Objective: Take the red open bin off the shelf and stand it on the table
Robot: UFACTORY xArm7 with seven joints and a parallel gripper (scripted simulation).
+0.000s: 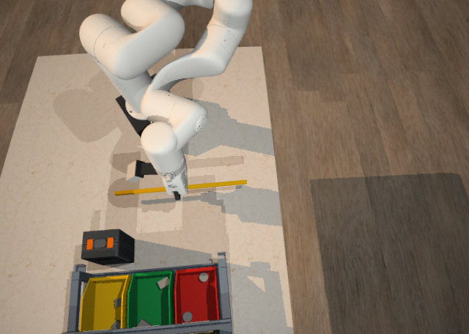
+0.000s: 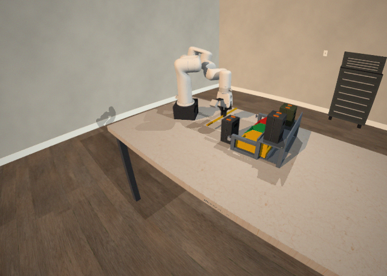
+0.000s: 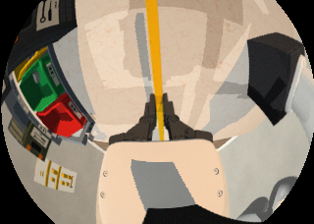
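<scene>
My gripper is now 310 mm short of the red open bin and 20 mm above it. The rest, counted from my hand: yellow bin: 290 mm ahead, 220 mm to the right, 20 mm below; then green bin: 300 mm ahead, 110 mm to the right, 20 mm below; then thin yellow bar: 20 mm below.
</scene>
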